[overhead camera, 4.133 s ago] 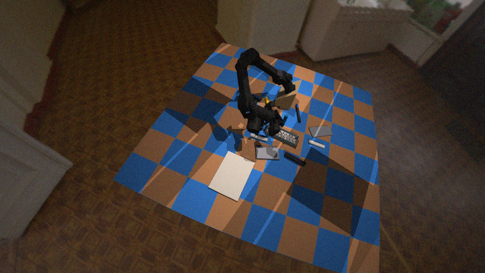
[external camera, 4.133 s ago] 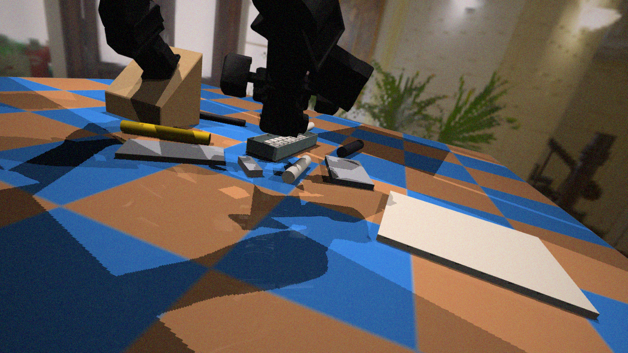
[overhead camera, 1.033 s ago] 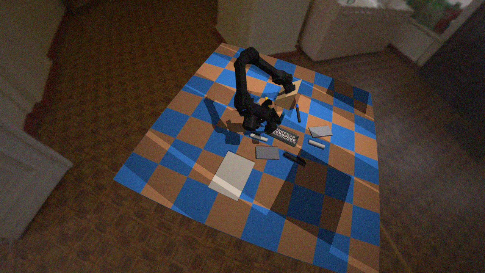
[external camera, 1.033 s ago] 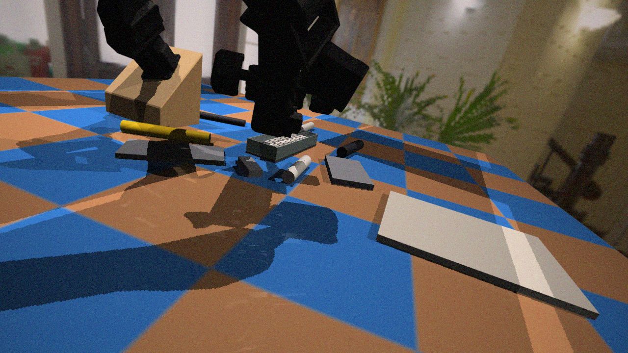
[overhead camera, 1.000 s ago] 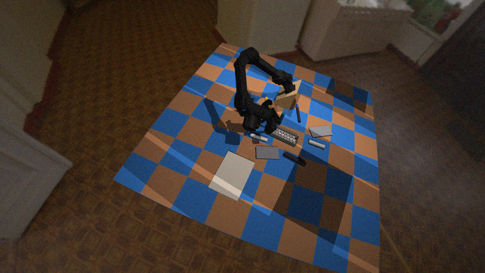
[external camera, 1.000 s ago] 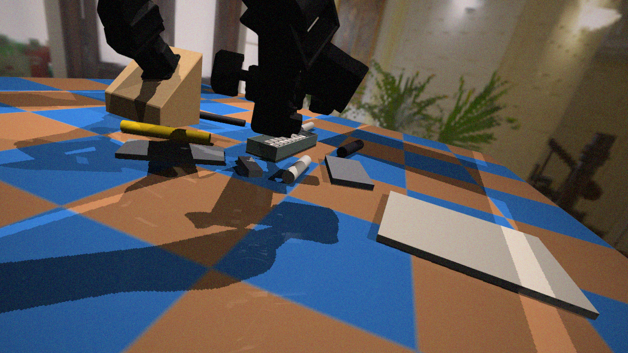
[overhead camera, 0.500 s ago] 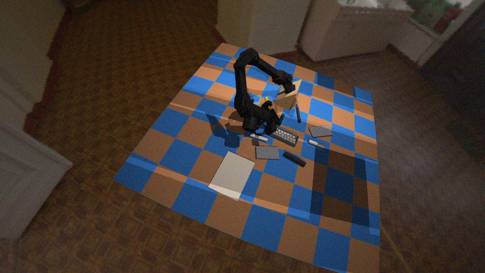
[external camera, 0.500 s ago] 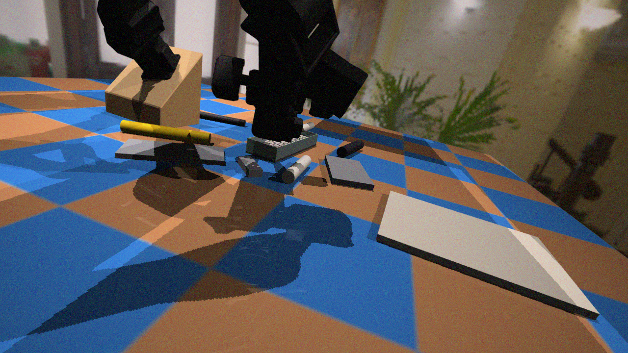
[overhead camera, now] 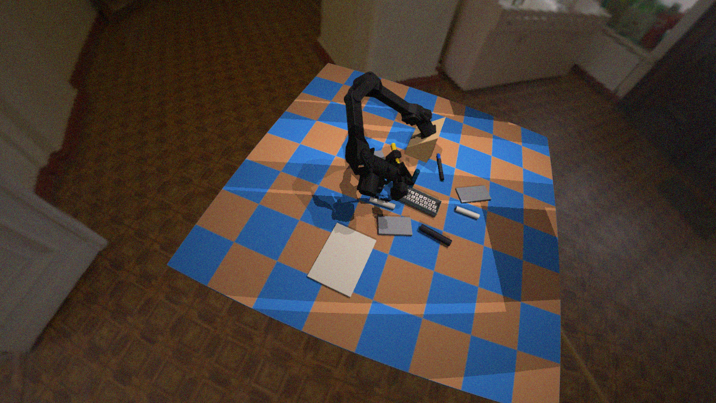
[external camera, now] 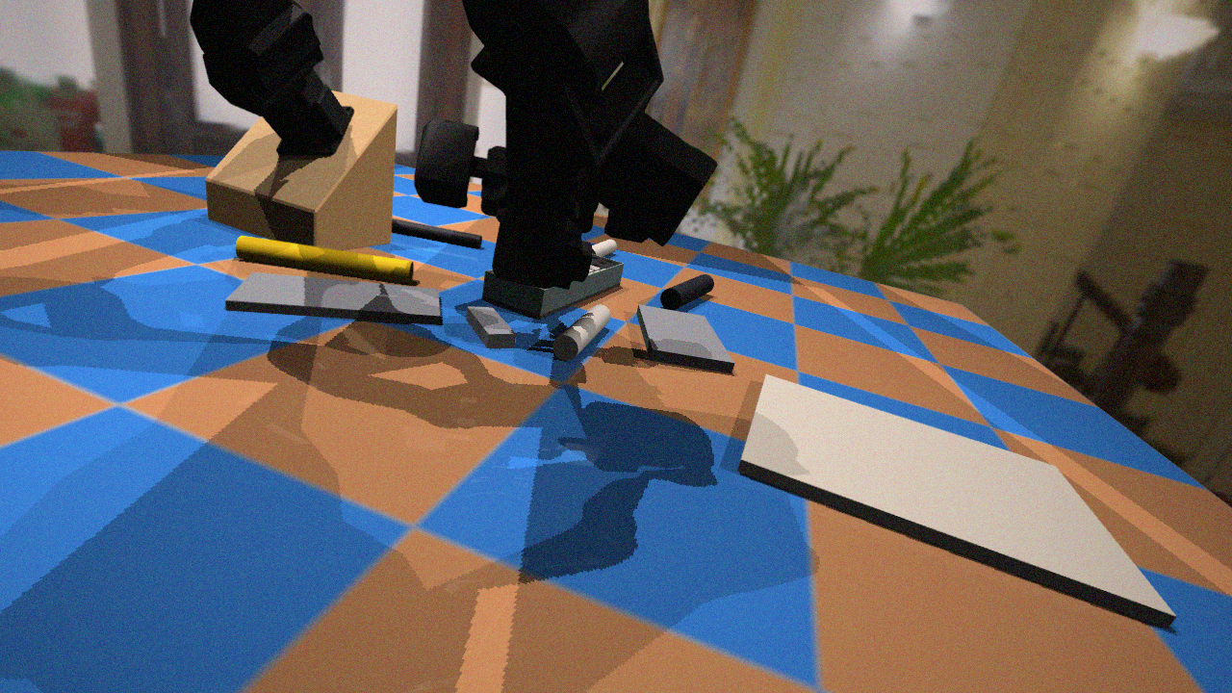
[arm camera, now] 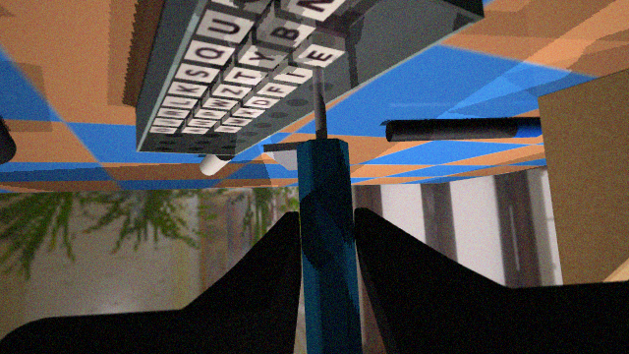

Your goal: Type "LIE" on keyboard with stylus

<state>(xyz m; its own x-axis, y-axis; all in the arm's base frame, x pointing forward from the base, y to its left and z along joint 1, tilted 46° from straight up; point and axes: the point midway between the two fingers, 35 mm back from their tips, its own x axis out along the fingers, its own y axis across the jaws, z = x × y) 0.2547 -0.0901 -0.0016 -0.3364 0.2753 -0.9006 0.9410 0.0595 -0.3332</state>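
Now: the L key 6 cm below my gripper tip, 5 cm to the left of it and 5 cm ahead of it. Round my gripper tip: small grey block (12 cm to the right, 7 cm below, 1 cm ahead); yellow cylinder (16 cm behind, 7 cm to the right, 6 cm below); stylus (1 cm below).
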